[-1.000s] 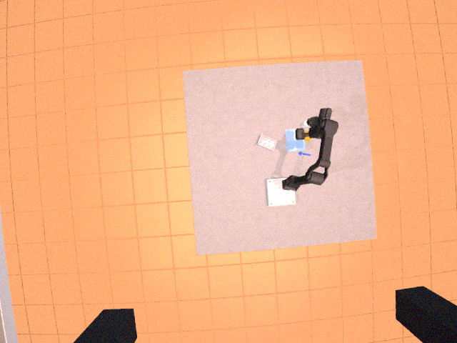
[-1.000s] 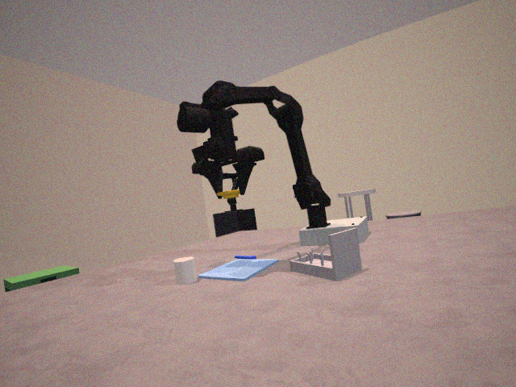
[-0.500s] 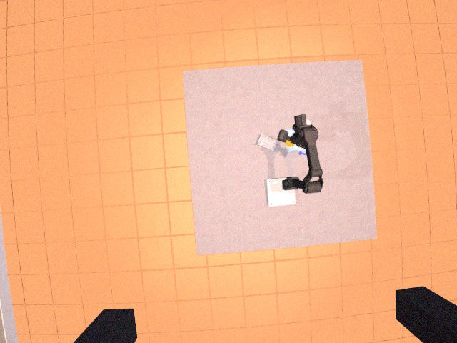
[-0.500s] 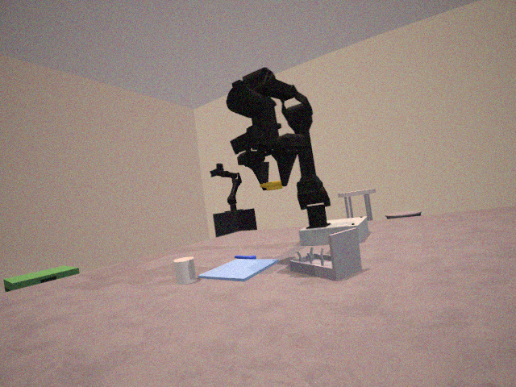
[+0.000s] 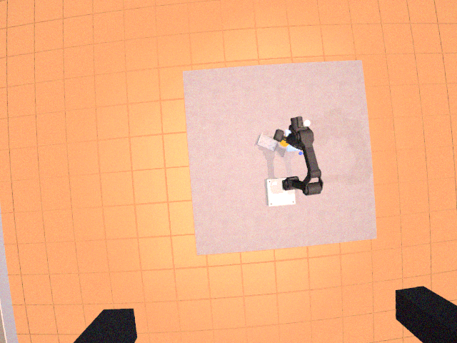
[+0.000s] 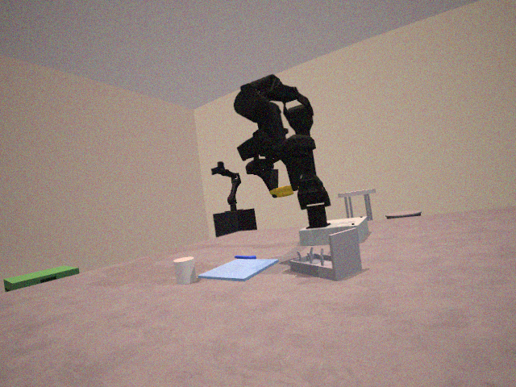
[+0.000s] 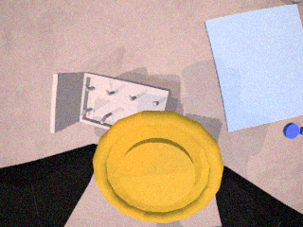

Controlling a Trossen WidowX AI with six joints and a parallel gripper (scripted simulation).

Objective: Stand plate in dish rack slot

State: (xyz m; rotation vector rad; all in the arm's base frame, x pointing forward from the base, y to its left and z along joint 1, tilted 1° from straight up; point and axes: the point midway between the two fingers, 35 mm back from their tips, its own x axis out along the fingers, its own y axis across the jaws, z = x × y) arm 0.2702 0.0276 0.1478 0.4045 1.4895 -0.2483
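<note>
Now: gripper tip 20 mm short of the grey dish rack, 70 mm to the right of it and 140 mm above it. Round my gripper tip: white cup: 130 mm ahead, 200 mm to the right, 140 mm below; yellow plate: 10 mm above; light blue mat: 30 mm ahead, 130 mm to the right, 160 mm below.
</note>
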